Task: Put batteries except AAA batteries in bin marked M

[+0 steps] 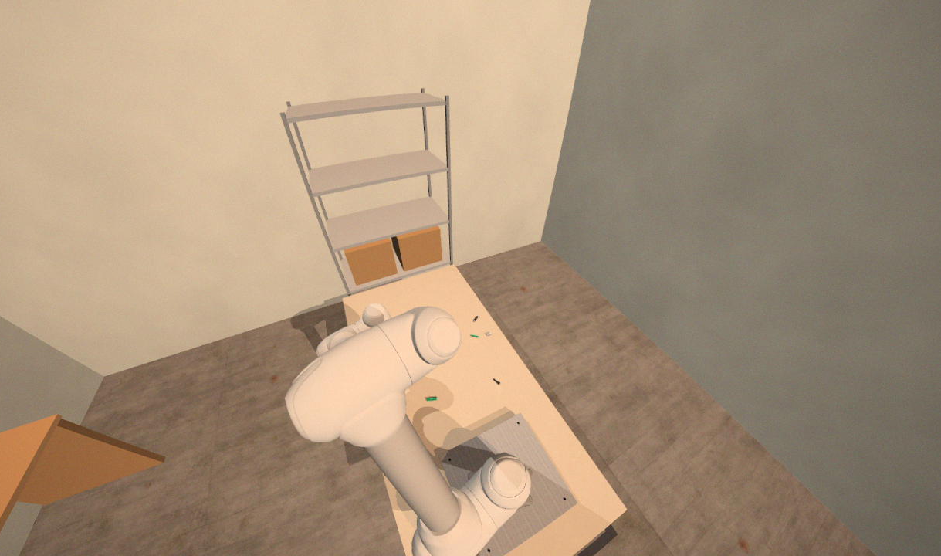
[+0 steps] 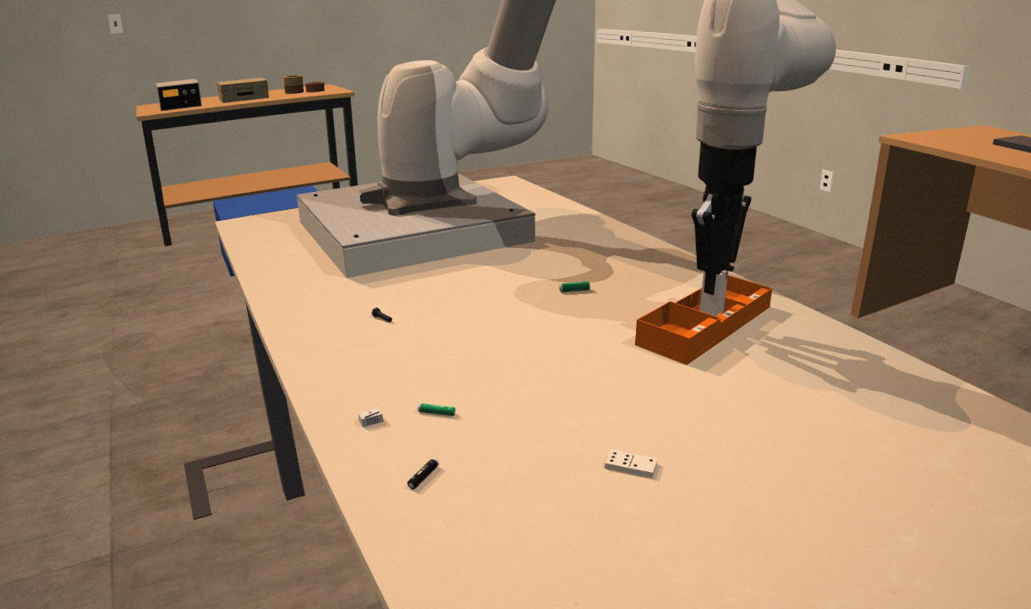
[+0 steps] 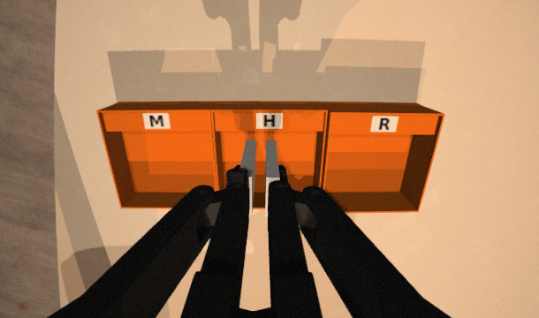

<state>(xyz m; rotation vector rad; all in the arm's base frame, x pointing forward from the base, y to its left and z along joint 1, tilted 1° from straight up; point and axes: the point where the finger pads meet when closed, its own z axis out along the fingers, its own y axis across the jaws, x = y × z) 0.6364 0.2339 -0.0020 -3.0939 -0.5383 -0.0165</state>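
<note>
Right now my hand is 10 mm to the left of the orange three-compartment tray and 30 mm above it. Round my hand: small black bolt (240 mm behind, 430 mm to the right, 50 mm below); white domino (230 mm ahead, 290 mm to the right, 50 mm below); green battery (200 mm behind, 120 mm to the right, 40 mm below).
</note>
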